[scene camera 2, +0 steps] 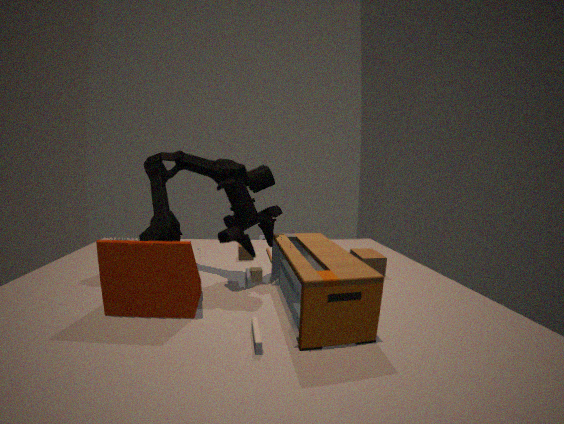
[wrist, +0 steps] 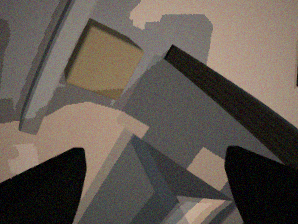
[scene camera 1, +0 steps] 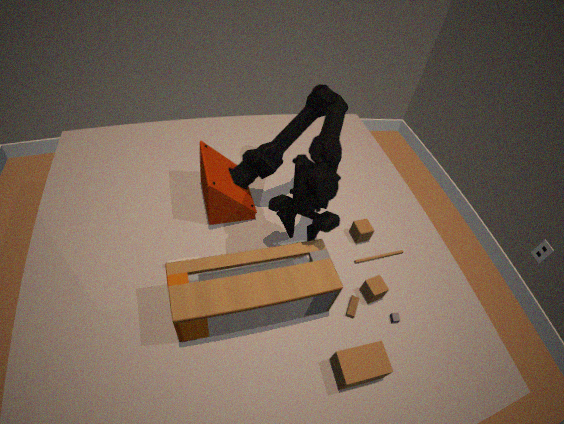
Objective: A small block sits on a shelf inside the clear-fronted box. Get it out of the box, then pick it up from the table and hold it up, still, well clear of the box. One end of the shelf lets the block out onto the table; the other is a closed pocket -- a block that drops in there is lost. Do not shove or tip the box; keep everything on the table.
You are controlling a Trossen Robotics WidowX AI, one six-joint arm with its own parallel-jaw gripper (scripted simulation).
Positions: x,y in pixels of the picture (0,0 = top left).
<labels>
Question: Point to a tan cube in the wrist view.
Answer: At 103,61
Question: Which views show my gripper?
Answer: Scene camera 2, the wrist view and scene camera 1: all of them.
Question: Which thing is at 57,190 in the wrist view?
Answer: My gripper.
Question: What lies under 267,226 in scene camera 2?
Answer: My gripper.
</labels>
